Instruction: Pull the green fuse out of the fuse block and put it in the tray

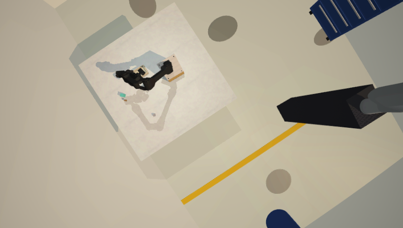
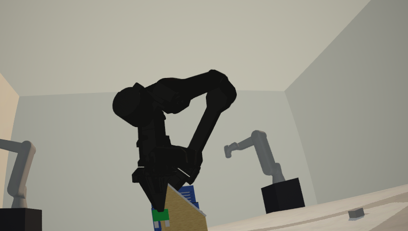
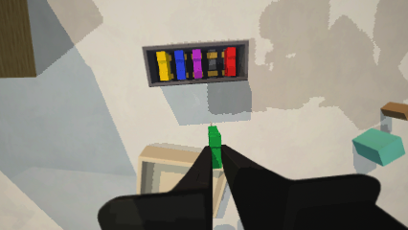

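Now: the beige tray 120 mm to the right of my gripper tip, 90 mm below it and 20 mm behind it. The rest, counted from my gripper tip: green fuse 10 mm below; then red fuse 80 mm to the left, 70 mm below, 10 mm ahead; then purple fuse 70 mm to the left, 70 mm below, 30 mm behind.
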